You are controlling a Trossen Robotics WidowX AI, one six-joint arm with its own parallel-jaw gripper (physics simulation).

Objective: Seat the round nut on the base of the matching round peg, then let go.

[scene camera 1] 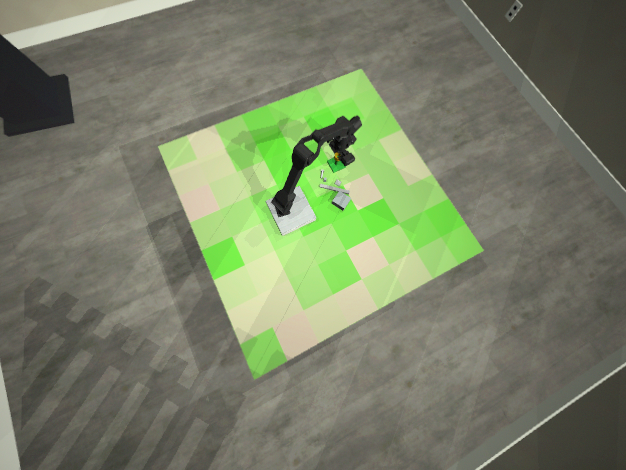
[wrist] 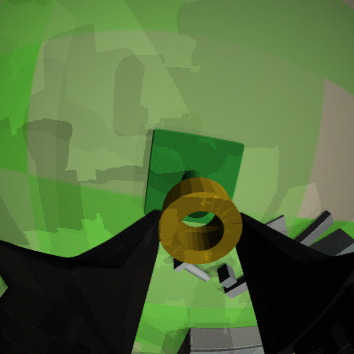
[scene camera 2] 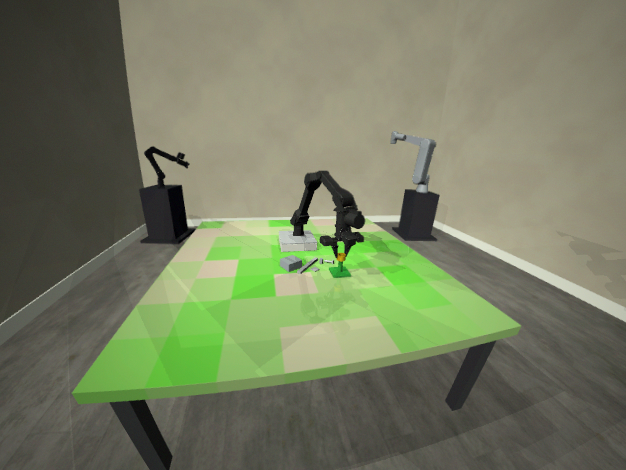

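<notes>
The round nut (scene camera 1: 336,155) (scene camera 2: 341,257) (wrist: 169,232) is an orange-yellow ring. My gripper (scene camera 2: 341,255) (wrist: 197,218) is shut on it, one finger on each side, with the hole facing up and down. The nut is well above the square green base (scene camera 1: 334,166) (scene camera 2: 339,273) (wrist: 200,150). In scene camera 2 the green round peg (scene camera 2: 340,265) rises from that base directly below the nut. In the wrist view the nut covers most of the peg, and some green shows through its hole. Whether the peg's tip is inside the nut I cannot tell.
A grey block (scene camera 1: 340,201) (scene camera 2: 290,263), a long grey bar (scene camera 1: 331,188) (scene camera 2: 308,265), a small bolt (scene camera 2: 327,261) (wrist: 196,271) and a small grey piece (scene camera 1: 337,182) (scene camera 2: 315,269) lie beside the green base. The arm stands on a white base (scene camera 1: 298,220) (scene camera 2: 297,245).
</notes>
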